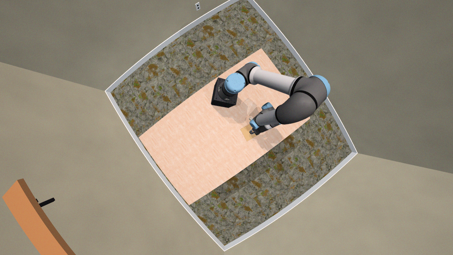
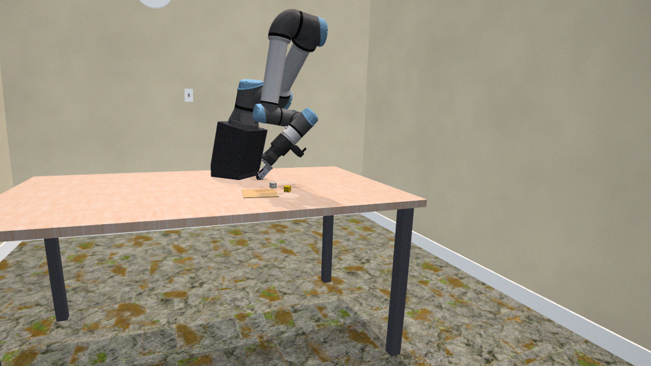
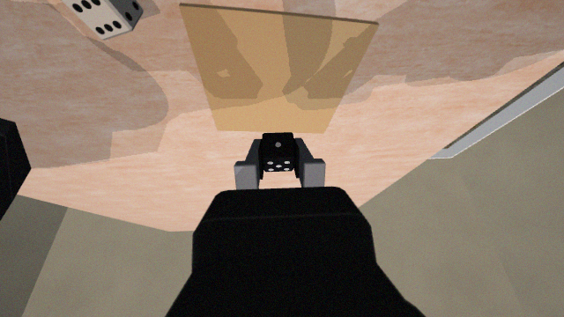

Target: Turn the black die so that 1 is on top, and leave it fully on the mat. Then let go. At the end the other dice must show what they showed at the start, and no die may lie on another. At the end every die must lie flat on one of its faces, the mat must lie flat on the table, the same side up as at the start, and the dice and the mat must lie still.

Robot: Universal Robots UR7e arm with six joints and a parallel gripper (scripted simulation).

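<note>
The tan mat lies 10 mm to the right of my hand and 80 mm below it. Round my hand: white die: 100 mm behind, 80 mm to the left, 70 mm below; then black die: 10 mm to the right, 10 mm below; then yellow die: 110 mm to the left, 70 mm below.
</note>
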